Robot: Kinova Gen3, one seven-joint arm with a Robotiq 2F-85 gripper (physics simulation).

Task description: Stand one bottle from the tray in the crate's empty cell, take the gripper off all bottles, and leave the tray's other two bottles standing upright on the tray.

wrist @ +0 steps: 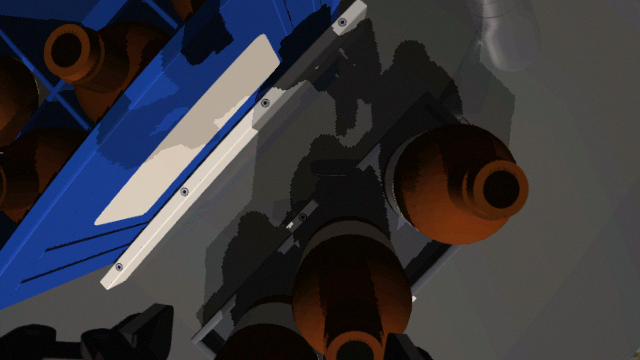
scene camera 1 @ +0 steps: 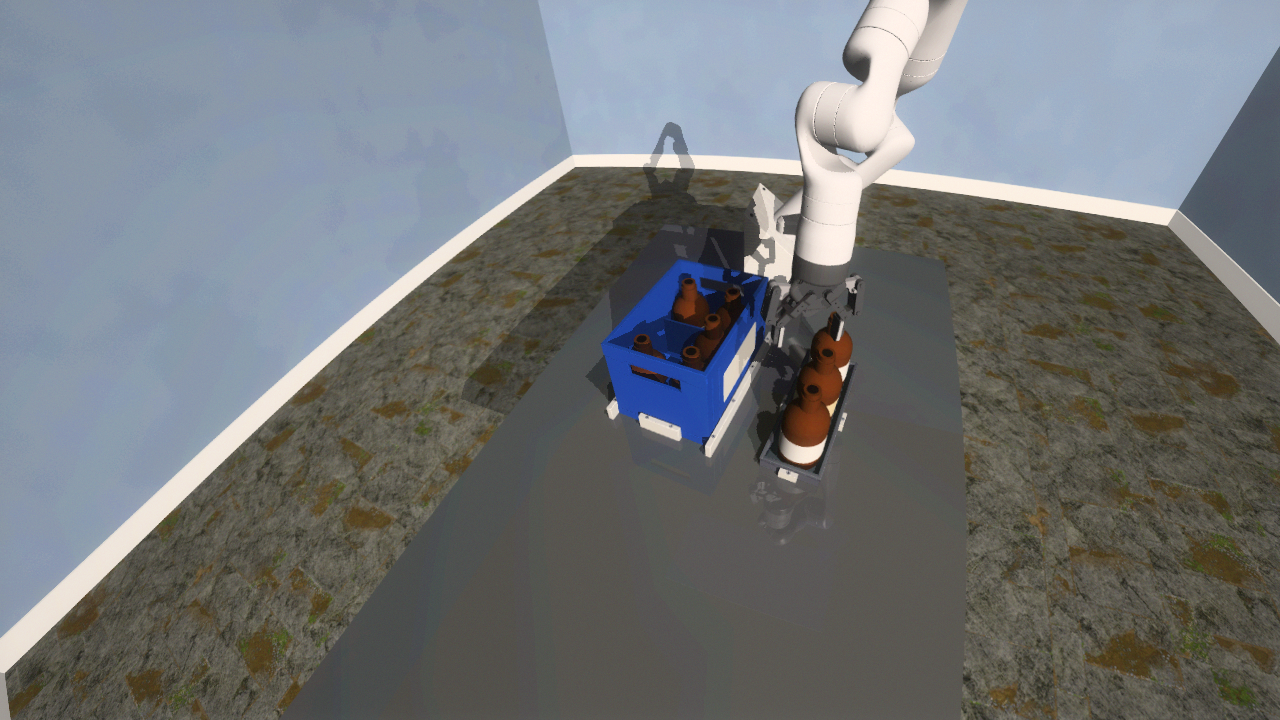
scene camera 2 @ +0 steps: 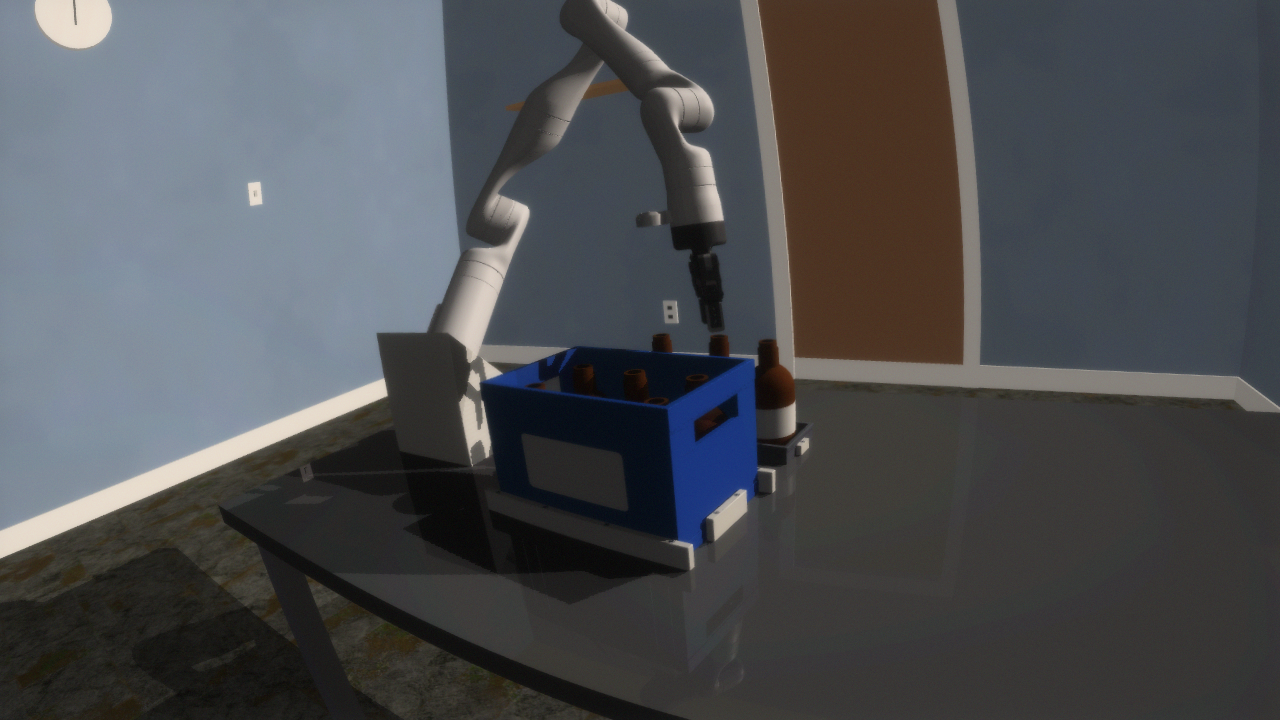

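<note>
A dark tray [scene camera 1: 767, 457] [scene camera 2: 784, 454] holds three upright brown bottles: front [scene camera 1: 803, 422] [scene camera 2: 775, 389], middle [scene camera 1: 820, 383] [scene camera 2: 718, 345] [wrist: 350, 285] and far [scene camera 1: 836, 345] [scene camera 2: 661, 342] [wrist: 445, 185]. My gripper [scene camera 1: 806, 332] [scene camera 2: 713, 325] is open and empty, its fingertips just above bottle-neck height near the middle bottle. In the wrist view the right fingertip overlaps that bottle's mouth and the left one stands well off toward the crate. The blue crate [scene camera 1: 640, 402] [scene camera 2: 716, 470] [wrist: 75, 215] holds several bottles; its middle left cell in scene camera 1 looks empty. The cell floor is hidden.
White strips [scene camera 1: 659, 426] [scene camera 2: 726, 514] [wrist: 185, 192] edge the crate's base. The crate stands left of the tray in scene camera 1, with a narrow gap between them. The robot's pale base mount [scene camera 1: 763, 246] [scene camera 2: 429, 394] stands behind the crate.
</note>
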